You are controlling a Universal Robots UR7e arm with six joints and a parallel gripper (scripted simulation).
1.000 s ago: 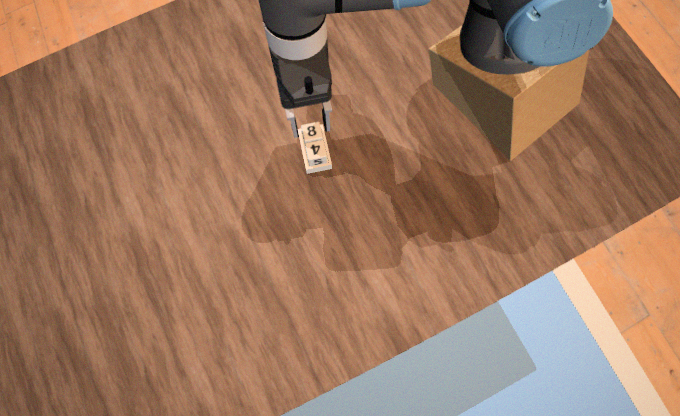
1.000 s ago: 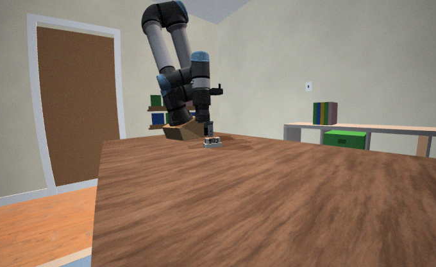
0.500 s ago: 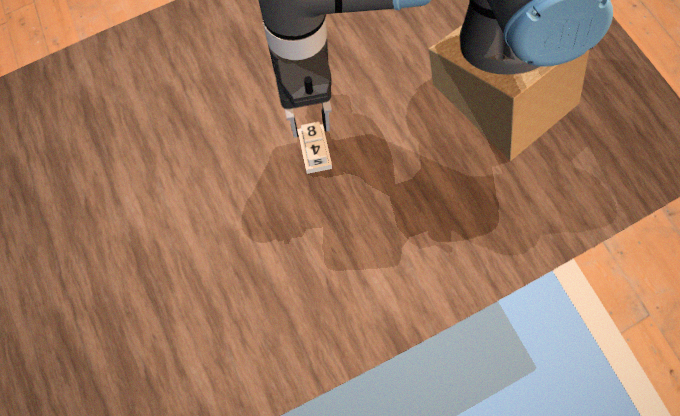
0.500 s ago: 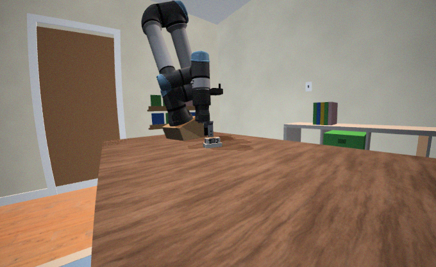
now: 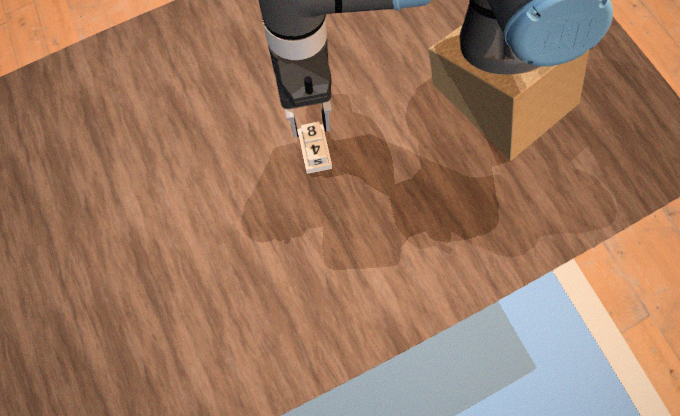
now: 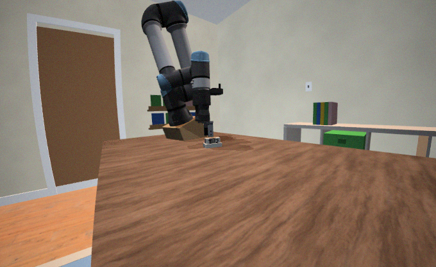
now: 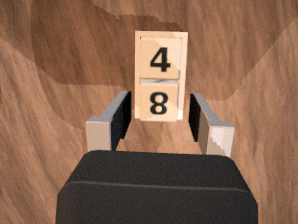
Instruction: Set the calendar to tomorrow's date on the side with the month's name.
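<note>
My gripper is now 6 cm above the calendar tray and 2 cm to the right of it. The rest, counted from my hand: digit cube (4 cm below, 3 cm to the left, 1 cm ahead).
</note>
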